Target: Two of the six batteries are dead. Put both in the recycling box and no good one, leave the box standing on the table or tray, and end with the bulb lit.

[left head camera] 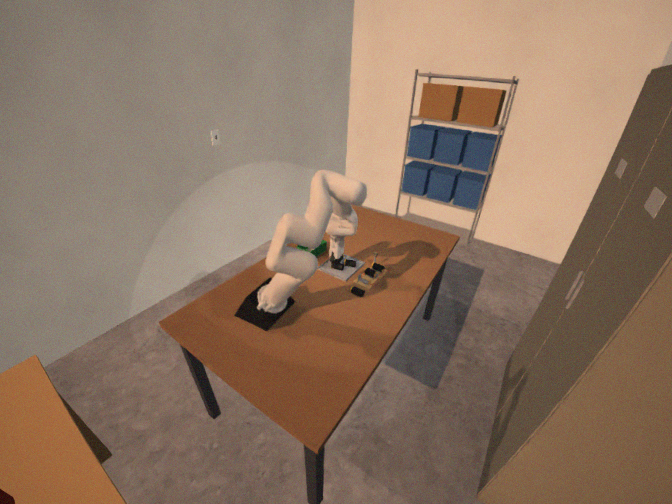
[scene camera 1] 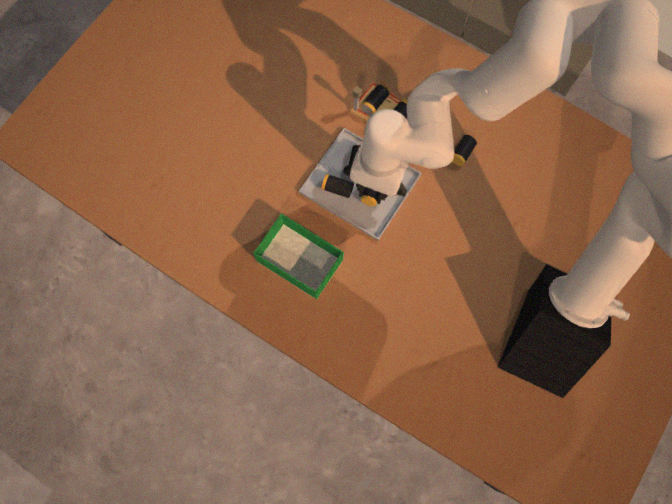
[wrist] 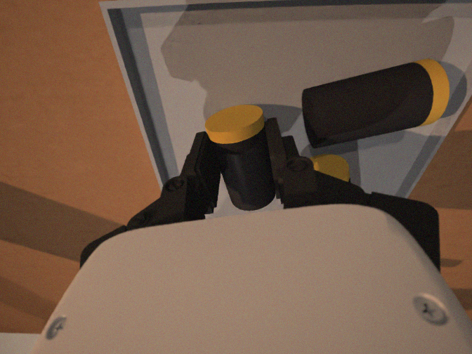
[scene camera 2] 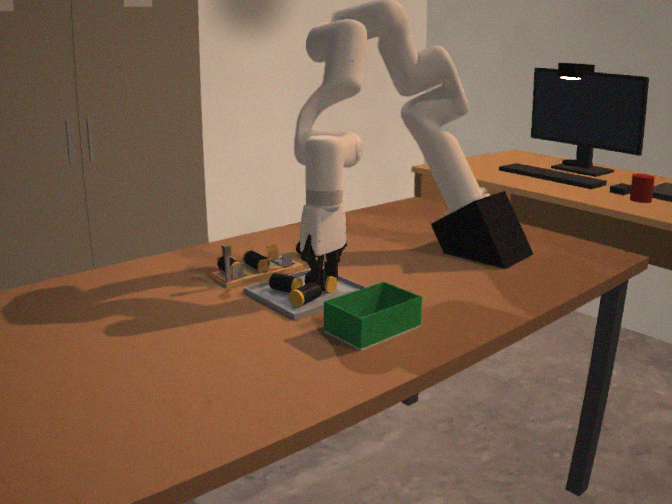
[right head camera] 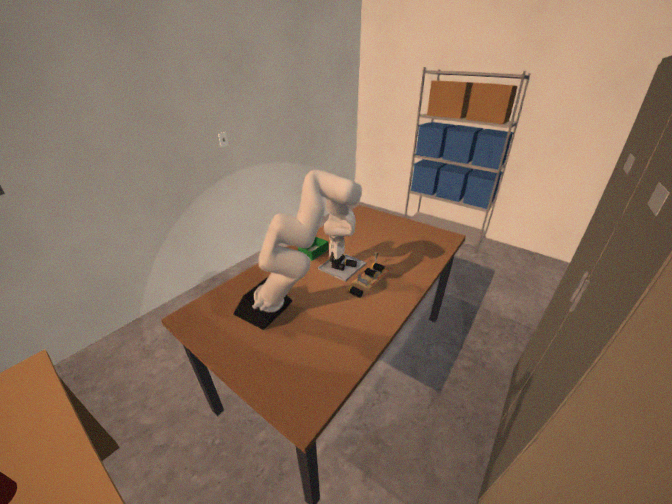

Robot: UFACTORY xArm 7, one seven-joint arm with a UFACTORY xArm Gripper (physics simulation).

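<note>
My gripper (wrist: 240, 145) (scene camera 2: 322, 276) is shut on a black battery (wrist: 250, 175) with a yellow end, low over the grey tray (wrist: 150, 20) (scene camera 1: 374, 225) (scene camera 2: 271, 305). Two other batteries are in the tray: one (wrist: 370, 105) (scene camera 1: 337, 185) (scene camera 2: 305, 294) lies on its side, another (scene camera 2: 283, 282) is partly hidden by a finger in the wrist view. The wooden holder (scene camera 2: 244, 279) carries two batteries (scene camera 2: 255, 260) (scene camera 1: 375, 97); no glow shows at its post (scene camera 2: 226, 263). A sixth battery (scene camera 1: 465, 148) (left head camera: 357, 291) (right head camera: 356, 291) lies on the table. The green box (scene camera 1: 312, 235) (scene camera 2: 390, 322) stands upright; no battery shows inside.
The black arm base (scene camera 1: 553, 347) (scene camera 2: 483, 233) stands on the wooden table (scene camera 1: 162, 135). The green box is close beside the tray, and the holder is close to its other side. A desk with a monitor (scene camera 2: 588, 111) and red mug (scene camera 2: 642, 188) stands behind the base.
</note>
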